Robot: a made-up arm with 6 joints.
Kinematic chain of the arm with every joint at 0, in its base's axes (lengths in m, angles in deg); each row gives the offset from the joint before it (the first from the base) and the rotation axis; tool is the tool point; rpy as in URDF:
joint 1: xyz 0 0 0.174 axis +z
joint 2: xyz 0 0 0 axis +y
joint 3: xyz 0.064 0 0.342 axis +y
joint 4: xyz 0.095 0 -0.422 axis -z
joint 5: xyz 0 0 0 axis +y
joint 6: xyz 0.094 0 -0.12 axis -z
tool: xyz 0 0 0 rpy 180 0 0
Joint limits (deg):
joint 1: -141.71..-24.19
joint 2: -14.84..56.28
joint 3: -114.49..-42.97
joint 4: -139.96..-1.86
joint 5: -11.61..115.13
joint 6: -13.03..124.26
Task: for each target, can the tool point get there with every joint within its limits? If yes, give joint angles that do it. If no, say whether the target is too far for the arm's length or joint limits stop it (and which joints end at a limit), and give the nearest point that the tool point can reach.
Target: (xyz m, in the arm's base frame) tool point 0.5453 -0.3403 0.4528
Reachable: yes | joints -37.81 3.35 -81.05 -117.61 9.10 34.54
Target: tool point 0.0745 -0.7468 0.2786
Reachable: yes | joints -77.83 34.73 -107.77 -45.36 89.32 -0.18
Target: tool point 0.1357 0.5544 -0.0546
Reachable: no: joint limits stop it (at a limit: joint 1, joint 2, joint 3, joint 5) | nearest point 0.2428 -0.0073 -0.2018 | short by 0.590 m
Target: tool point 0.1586 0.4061 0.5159
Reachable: no: joint limits stop it (at a limit: joint 1, joint 2, joint 3, joint 5) | nearest point 0.4588 -0.0817 0.3026 | short by 0.611 m
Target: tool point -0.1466 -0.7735 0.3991
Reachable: yes | joints -107.75 31.50 -107.70 -87.82 -1.11 79.15
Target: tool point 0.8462 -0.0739 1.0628
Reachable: no: too far | nearest point 0.5574 -0.1648 0.8122 | short by 0.393 m
